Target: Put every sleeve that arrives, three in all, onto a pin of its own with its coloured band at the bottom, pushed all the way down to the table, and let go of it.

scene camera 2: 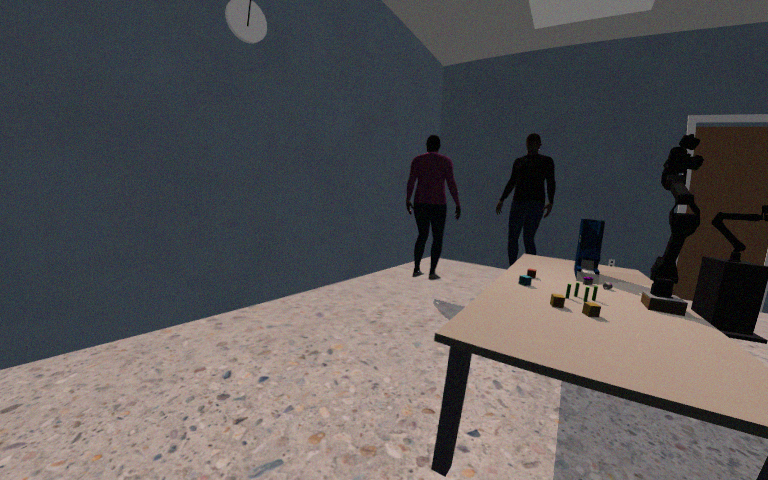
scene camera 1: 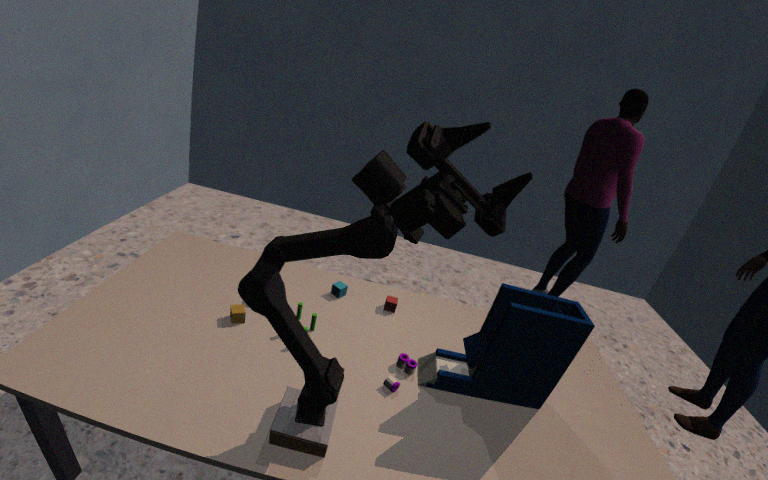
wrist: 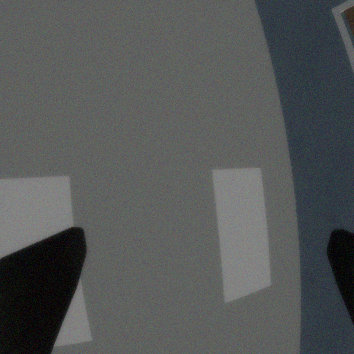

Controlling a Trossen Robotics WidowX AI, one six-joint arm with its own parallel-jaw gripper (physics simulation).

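Note:
Two grey sleeves stand upright side by side near the blue chute's mouth, purple bands at the top. A third sleeve lies on its side near them, its purple band towards the lower right in scene camera 1. Several thin green pins stand on the table, partly hidden behind the arm in scene camera 1; those that show carry no sleeve. My gripper is wide open and empty, high above the table and pointing upward; the wrist view shows ceiling and wall between its fingers.
A tall blue chute stands beside the sleeves. A teal cube, a red cube and two yellow cubes lie around the pins. Two people stand beyond the table.

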